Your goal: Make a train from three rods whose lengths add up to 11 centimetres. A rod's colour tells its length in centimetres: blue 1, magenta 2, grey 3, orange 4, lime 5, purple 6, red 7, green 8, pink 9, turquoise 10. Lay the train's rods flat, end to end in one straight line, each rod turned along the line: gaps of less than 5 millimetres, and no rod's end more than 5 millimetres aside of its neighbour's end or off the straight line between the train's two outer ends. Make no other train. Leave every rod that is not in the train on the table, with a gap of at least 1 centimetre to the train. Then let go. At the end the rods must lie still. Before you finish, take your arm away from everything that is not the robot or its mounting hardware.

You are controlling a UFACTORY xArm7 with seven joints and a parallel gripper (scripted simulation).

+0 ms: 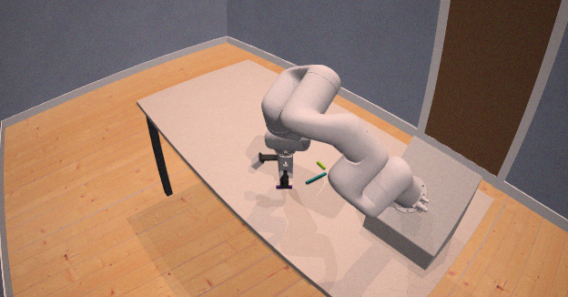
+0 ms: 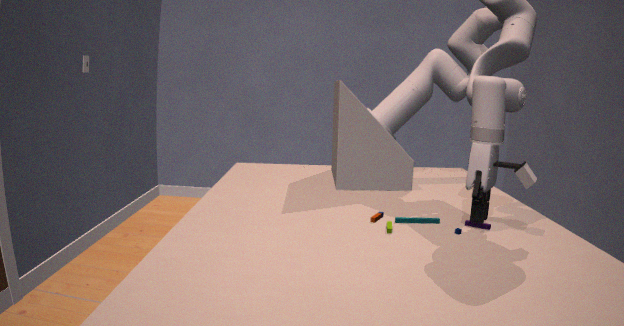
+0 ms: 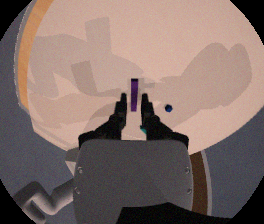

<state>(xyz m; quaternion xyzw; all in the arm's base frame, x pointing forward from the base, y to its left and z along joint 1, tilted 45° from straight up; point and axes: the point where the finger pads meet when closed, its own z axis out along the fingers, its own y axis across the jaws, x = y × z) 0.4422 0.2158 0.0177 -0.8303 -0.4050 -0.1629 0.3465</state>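
The purple rod is 30 mm below my hand. The rest, counted from my hand: turquoise rod (40 mm behind, 130 mm to the right, 30 mm below); then orange rod (70 mm behind, 220 mm to the right, 30 mm below); then lime rod (200 mm to the right, 30 mm below).
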